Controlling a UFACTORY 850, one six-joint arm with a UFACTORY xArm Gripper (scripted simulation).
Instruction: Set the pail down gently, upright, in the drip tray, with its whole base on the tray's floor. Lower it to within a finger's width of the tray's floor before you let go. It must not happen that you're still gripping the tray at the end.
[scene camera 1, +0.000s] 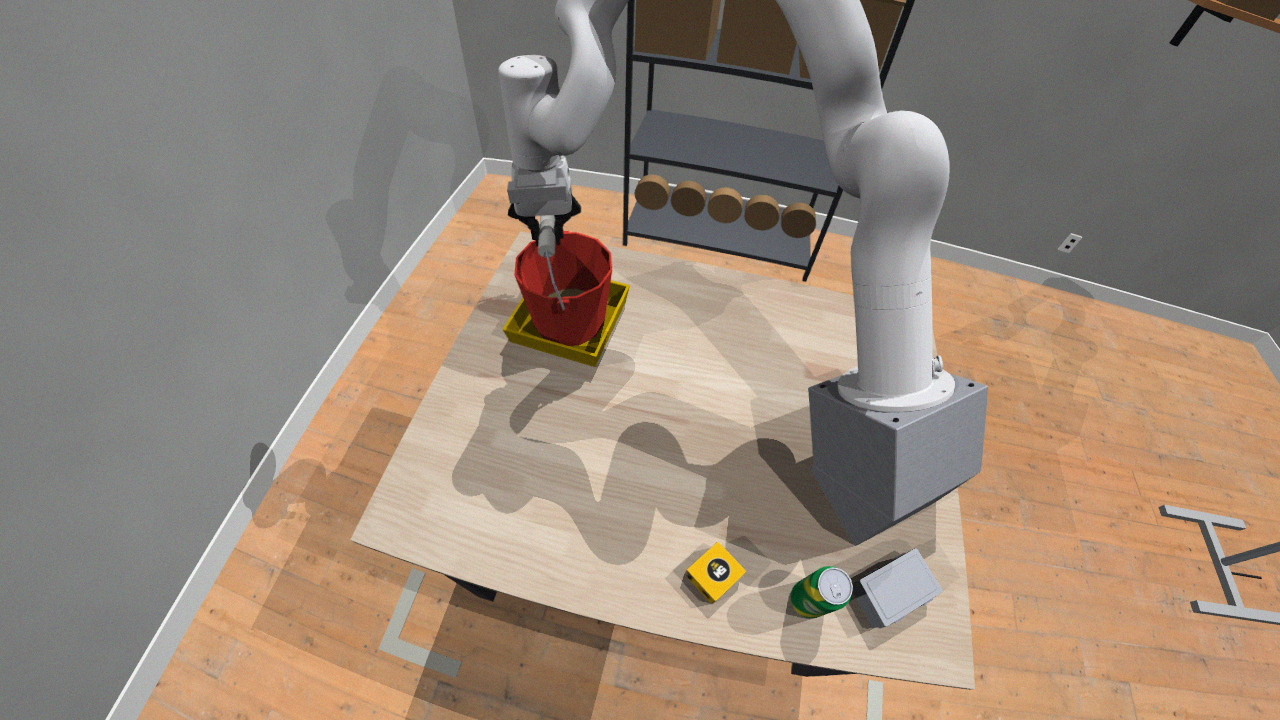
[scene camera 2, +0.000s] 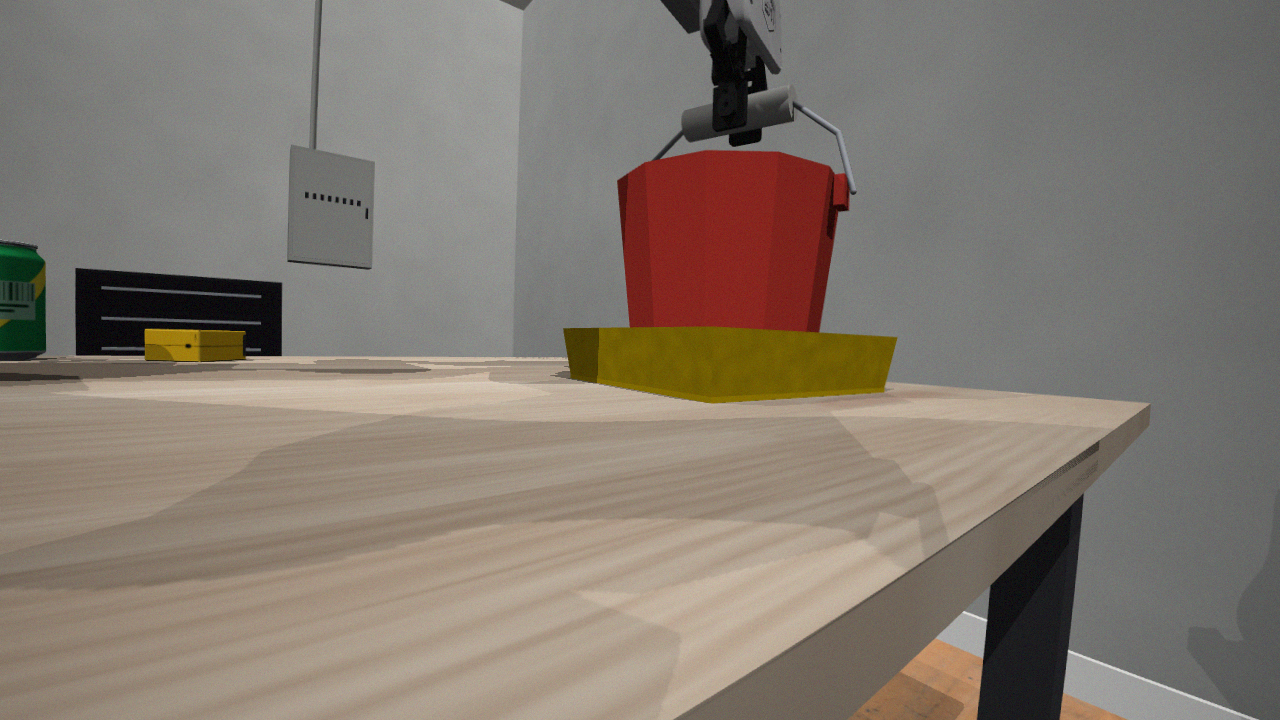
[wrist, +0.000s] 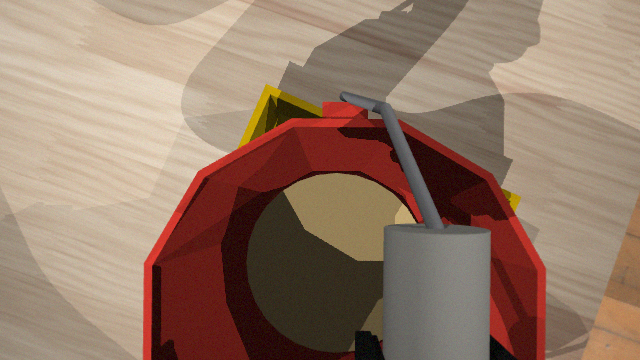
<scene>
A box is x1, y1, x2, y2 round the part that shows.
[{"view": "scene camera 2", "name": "my gripper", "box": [700, 0, 781, 146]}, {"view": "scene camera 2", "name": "red pail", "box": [617, 84, 856, 331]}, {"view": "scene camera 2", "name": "yellow drip tray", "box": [563, 326, 896, 402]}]
</scene>
